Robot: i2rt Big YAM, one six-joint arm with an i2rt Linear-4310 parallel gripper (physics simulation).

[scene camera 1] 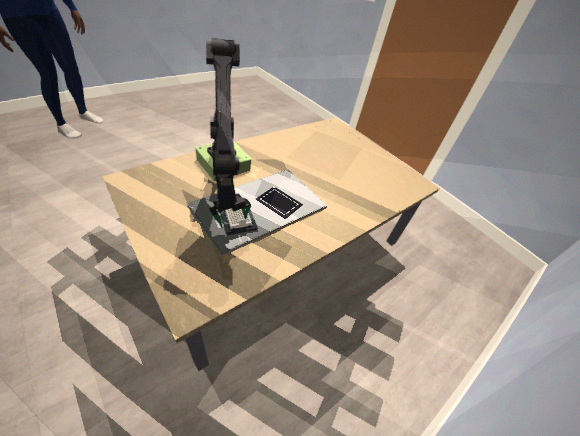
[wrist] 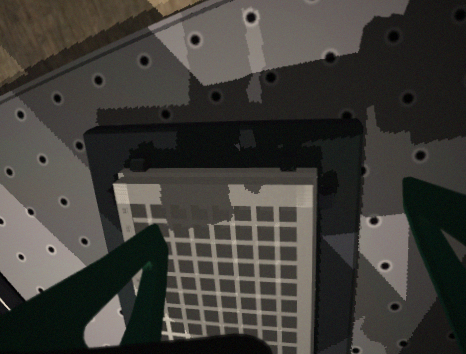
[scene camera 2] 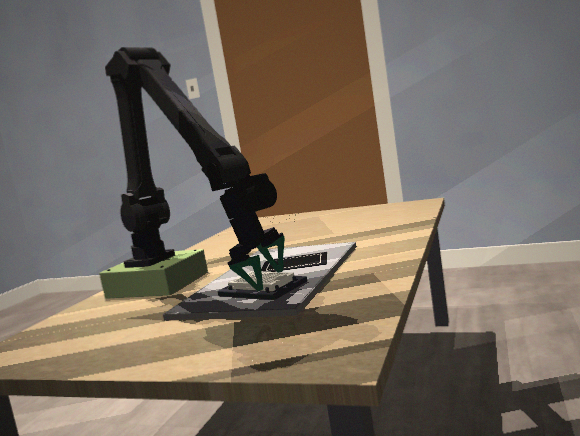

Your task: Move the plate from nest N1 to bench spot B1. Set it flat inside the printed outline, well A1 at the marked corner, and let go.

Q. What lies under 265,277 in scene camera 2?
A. A well plate.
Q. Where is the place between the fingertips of the gripper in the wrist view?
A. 277,215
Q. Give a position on a well plate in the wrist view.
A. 242,241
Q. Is the gripper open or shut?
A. Open.
